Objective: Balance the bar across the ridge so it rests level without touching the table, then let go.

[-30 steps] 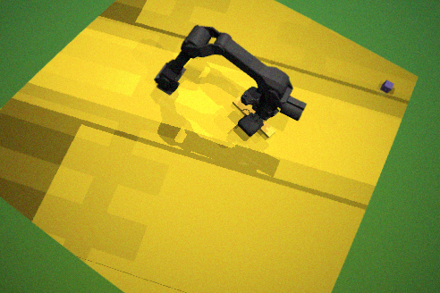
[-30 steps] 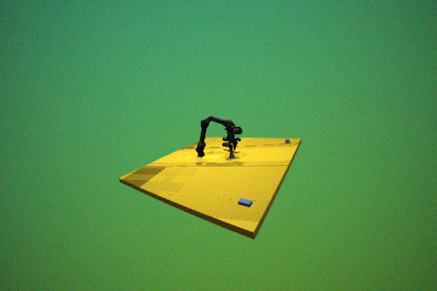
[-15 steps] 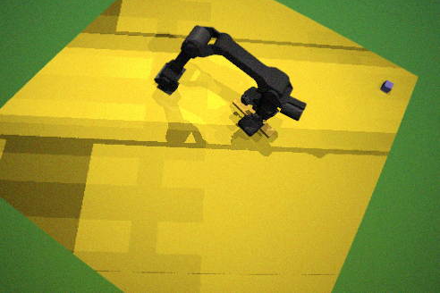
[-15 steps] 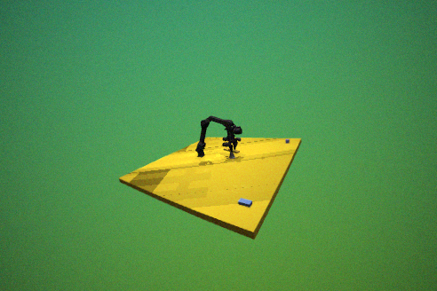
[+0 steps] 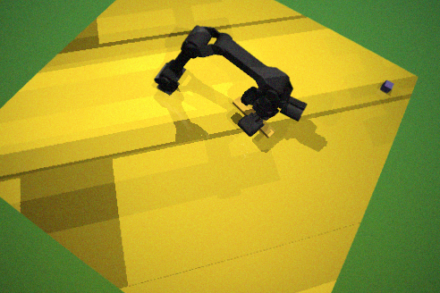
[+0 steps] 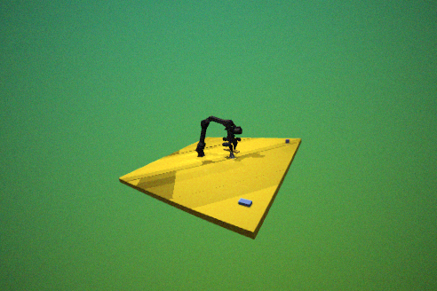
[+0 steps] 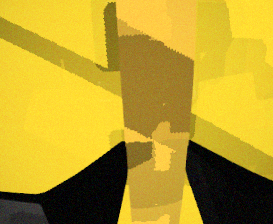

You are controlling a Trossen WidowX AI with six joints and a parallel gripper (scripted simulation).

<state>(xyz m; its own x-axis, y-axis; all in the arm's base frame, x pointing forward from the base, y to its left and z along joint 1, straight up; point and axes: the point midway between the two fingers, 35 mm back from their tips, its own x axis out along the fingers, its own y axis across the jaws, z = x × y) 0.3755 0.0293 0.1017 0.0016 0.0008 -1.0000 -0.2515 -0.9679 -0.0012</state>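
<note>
The flat tan bar lies 3 cm behind my gripper tip and 1 cm to the left of it. From my gripper tip the other things lie so: blue flat block: 53 cm to the right, 36 cm ahead, 6 cm below; then purple cube: 47 cm to the left, 36 cm ahead, 5 cm below.
</note>
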